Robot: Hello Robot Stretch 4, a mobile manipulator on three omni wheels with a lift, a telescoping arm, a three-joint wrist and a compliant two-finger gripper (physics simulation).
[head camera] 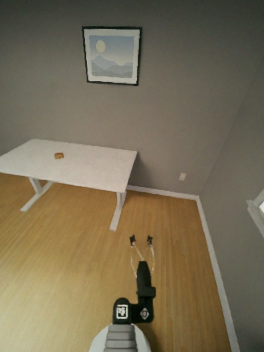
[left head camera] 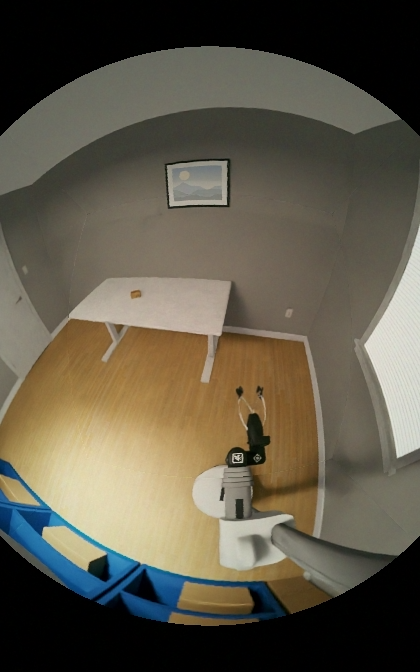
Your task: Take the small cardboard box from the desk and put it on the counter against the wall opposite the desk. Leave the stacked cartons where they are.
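Frame: origin at the robot's base, x ahead, y left, z up, level; metres.
Seen in the pictures: hand, tool point: [head camera: 141, 238] [left head camera: 249, 389]; robot's base, link origin: [left head camera: 221, 490].
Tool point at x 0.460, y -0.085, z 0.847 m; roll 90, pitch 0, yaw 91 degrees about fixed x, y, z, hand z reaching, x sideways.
Note:
Pixels of each thing's top centre, then the offset from my tool point to it. "spot": a spot on its surface instead. Level surfaces: height alone.
- small cardboard box, top centre: [left head camera: 134, 291] [head camera: 58, 153] 1.014 m ahead, 0.865 m left, 0.104 m down
- white desk, surface height: 0.154 m down
- window, surface spot: [left head camera: 400, 345] spot: 0.009 m ahead, 0.833 m right, 0.233 m up
A small cardboard box [head camera: 59, 156] [left head camera: 135, 294] lies on the white desk [head camera: 95, 167] [left head camera: 175, 310], toward its left part. My gripper [head camera: 141, 240] [left head camera: 249, 391] is open, with its two fingertips apart and no object between them. It is in front of the desk's right end and to the right, well away from the box. Large tan cartons [left head camera: 75, 549] [left head camera: 216, 598] show at the bottom of the left head camera view, in blue bins. I cannot tell whether the counter shows in either view.
Blue bins [left head camera: 116, 564] stand along the bottom edge of the left head camera view. The desk's legs [head camera: 117, 212] [left head camera: 209, 362] reach the wooden floor. A framed picture [head camera: 112, 56] [left head camera: 198, 184] hangs above the desk. A window [left head camera: 400, 345] is on the right wall.

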